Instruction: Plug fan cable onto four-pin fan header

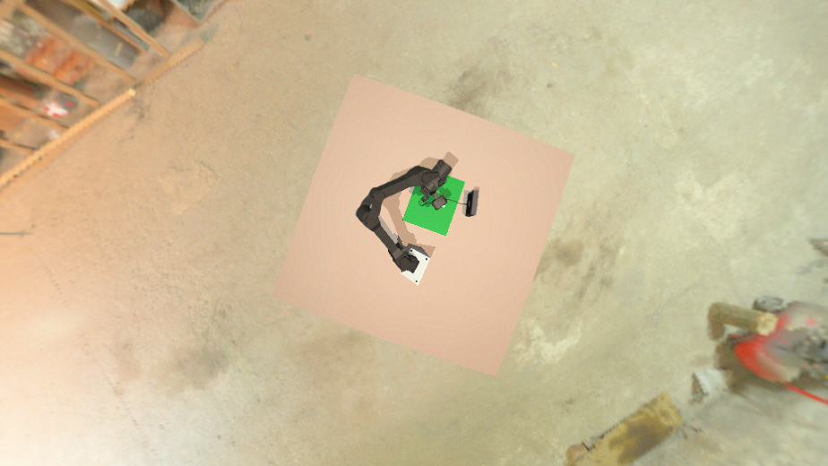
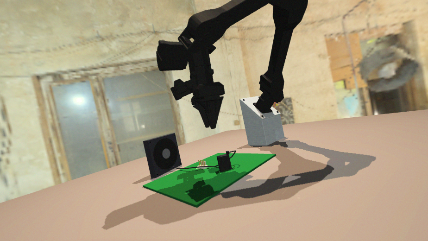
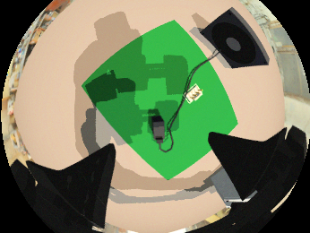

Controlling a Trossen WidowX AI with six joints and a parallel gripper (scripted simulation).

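Right now my gripper tip is 100 mm above the black plug and 20 mm past it. Round my gripper tip: four-pin header 120 mm below, 90 mm to the right; black fan 210 mm to the right, 60 mm below, 60 mm ahead; green board 140 mm below, 40 mm to the right.
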